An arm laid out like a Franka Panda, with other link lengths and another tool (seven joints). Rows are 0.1 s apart.
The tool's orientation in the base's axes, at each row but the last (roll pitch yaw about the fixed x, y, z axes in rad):
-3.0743 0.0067 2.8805
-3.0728 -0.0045 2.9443
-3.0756 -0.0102 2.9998
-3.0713 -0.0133 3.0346
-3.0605 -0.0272 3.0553
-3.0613 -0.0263 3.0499
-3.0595 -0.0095 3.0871
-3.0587 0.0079 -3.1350
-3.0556 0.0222 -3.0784
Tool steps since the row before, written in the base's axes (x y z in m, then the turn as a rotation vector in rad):
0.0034 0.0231 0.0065 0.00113 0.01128 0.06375
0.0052 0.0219 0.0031 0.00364 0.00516 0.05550
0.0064 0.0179 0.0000 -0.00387 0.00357 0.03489
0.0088 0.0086 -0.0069 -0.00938 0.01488 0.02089
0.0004 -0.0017 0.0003 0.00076 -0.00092 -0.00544
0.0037 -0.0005 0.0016 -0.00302 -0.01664 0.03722
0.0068 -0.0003 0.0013 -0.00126 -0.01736 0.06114
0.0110 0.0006 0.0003 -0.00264 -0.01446 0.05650
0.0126 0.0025 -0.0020 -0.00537 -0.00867 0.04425
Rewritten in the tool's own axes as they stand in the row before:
0.0026 0.0227 -0.0081 0.00139 0.00688 -0.06437
-0.0008 0.0222 -0.0046 -0.00231 0.00194 -0.05578
-0.0038 0.0186 -0.0013 0.00469 0.00068 -0.03497
-0.0079 0.0099 0.0061 0.01119 0.01230 -0.02166
-0.0005 -0.0017 -0.0002 -0.00098 -0.00041 0.00547
-0.0037 -0.0003 -0.0017 0.00246 -0.01977 -0.03570
-0.0068 0.0000 -0.0014 0.00089 -0.02236 -0.05950
-0.0110 0.0005 -0.0003 0.00229 -0.01907 -0.05513
-0.0127 0.0019 0.0021 0.00492 -0.01209 -0.04349

